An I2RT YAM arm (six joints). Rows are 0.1 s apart.
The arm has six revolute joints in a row. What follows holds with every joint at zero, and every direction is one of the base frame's. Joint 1 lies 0.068 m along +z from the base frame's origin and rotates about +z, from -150 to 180 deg. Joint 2 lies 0.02 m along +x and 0.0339 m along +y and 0.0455 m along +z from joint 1 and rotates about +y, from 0 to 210 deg. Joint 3 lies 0.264 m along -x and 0.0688 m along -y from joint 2 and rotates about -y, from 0 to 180 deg. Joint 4 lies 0.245 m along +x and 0.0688 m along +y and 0.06 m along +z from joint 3 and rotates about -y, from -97 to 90 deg. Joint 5 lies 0.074 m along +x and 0.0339 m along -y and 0.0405 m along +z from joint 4 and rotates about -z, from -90 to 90 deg. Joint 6 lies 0.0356 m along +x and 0.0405 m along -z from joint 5 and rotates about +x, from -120 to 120 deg. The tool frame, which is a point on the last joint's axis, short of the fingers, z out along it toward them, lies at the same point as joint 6; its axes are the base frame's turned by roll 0, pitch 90 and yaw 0 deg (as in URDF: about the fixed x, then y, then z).
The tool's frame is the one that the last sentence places.
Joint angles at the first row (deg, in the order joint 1, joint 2, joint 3, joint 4, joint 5, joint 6):
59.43, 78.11, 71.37, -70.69, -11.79, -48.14
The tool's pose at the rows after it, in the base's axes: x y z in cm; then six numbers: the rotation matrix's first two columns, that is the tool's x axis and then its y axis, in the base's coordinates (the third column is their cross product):
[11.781 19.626 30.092 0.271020 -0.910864 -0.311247 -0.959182 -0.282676 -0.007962]
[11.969 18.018 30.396 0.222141 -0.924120 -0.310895 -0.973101 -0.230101 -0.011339]
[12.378 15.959 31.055 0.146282 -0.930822 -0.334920 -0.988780 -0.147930 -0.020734]
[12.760 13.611 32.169 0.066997 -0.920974 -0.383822 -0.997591 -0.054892 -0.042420]
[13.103 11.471 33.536 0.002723 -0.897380 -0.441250 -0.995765 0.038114 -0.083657]
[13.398 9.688 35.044 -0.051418 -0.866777 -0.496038 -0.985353 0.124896 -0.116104]
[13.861 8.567 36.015 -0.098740 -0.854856 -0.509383 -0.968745 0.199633 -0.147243]
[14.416 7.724 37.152 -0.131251 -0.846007 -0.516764 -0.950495 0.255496 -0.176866]
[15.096 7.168 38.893 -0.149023 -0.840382 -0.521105 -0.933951 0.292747 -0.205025]
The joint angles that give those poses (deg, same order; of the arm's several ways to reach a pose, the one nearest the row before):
56.96, 75.99, 70.75, -72.42, -13.39, -48.08
54.26, 73.29, 69.50, -73.64, -13.16, -47.69
49.79, 69.87, 68.59, -74.67, -13.82, -47.21
43.95, 66.01, 68.51, -75.58, -15.38, -47.39
37.79, 62.69, 69.40, -75.76, -16.92, -47.99
31.87, 60.68, 71.44, -76.22, -18.92, -48.54
27.73, 60.29, 73.33, -76.45, -18.54, -48.56
24.31, 60.91, 76.16, -77.05, -18.09, -48.96
21.69, 62.94, 81.31, -78.79, -17.69, -49.62

